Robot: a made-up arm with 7 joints.
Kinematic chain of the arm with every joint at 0, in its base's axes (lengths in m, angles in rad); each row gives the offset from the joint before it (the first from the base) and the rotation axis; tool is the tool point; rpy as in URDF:
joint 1: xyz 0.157 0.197 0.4 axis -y
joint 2: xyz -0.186 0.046 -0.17 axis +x
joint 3: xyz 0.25 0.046 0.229 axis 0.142 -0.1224 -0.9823
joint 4: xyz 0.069 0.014 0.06 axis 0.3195 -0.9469 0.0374
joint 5: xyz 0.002 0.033 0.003 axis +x
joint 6: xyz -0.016 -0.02 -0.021 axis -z
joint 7: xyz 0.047 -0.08 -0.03 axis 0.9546 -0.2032 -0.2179
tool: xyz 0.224 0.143 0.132 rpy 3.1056 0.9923 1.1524
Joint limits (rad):
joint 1: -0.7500..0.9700
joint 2: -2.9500..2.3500
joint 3: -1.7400..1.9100
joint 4: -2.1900..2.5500
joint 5: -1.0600..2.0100
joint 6: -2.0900..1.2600
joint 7: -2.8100..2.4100
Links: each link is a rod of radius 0.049 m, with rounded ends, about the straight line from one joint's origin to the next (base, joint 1, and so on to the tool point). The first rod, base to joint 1, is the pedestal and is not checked.
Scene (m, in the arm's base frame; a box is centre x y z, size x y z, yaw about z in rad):
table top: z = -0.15
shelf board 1: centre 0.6 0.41 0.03 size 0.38 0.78 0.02 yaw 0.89
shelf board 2: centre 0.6 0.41 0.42 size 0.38 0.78 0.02 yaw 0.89
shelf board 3: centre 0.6 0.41 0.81 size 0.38 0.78 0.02 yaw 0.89
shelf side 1: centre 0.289 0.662 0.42 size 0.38 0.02 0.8 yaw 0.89
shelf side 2: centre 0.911 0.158 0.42 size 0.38 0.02 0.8 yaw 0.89
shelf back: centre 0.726 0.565 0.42 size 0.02 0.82 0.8 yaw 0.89
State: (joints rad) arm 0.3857 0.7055 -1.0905 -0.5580 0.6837 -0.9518 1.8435
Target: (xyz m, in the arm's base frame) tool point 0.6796 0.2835 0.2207
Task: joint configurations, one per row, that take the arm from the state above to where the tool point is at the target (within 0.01 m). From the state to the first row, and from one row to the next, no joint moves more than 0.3 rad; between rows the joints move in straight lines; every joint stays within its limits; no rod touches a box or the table.
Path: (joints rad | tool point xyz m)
1: 0.2924 0.9472 -1.1036 -0.5433 0.6057 -0.9207 1.8973 | 0.4007 0.3909 0.5945
2: 0.1991 1.1889 -1.1167 -0.5285 0.5278 -0.8896 1.9512 | 0.4187 0.3197 0.5909
3: 0.1058 1.4306 -1.1298 -0.5138 0.4498 -0.8585 2.0050 | 0.4414 0.2457 0.5688
4: 0.0125 1.6723 -1.1429 -0.4990 0.3718 -0.8273 2.0589 | 0.4639 0.1728 0.5268
5: -0.1125 1.8982 -1.0349 -0.5857 0.3225 -0.8375 1.9718 | 0.4970 0.1066 0.4356
6: -0.2376 2.1241 -0.9270 -0.6724 0.2732 -0.8477 1.8847 | 0.5028 0.0612 0.3289
7: -0.3626 2.3500 -0.8190 -0.7590 0.2239 -0.8579 1.7976 | 0.4806 0.0379 0.2207
8: -0.1125 2.3500 -0.6325 -0.7105 0.2206 -0.6951 1.8651 | 0.5577 0.0958 0.1991
9: 0.1377 2.3500 -0.4460 -0.6619 0.2172 -0.5323 1.9325 | 0.6195 0.1620 0.1963
10: 0.3878 2.3500 -0.2595 -0.6134 0.2139 -0.3695 1.9999 | 0.6604 0.2277 0.2059
11: 0.6380 2.3500 -0.0730 -0.5648 0.2105 -0.2067 2.0674 | 0.6796 0.2835 0.2207

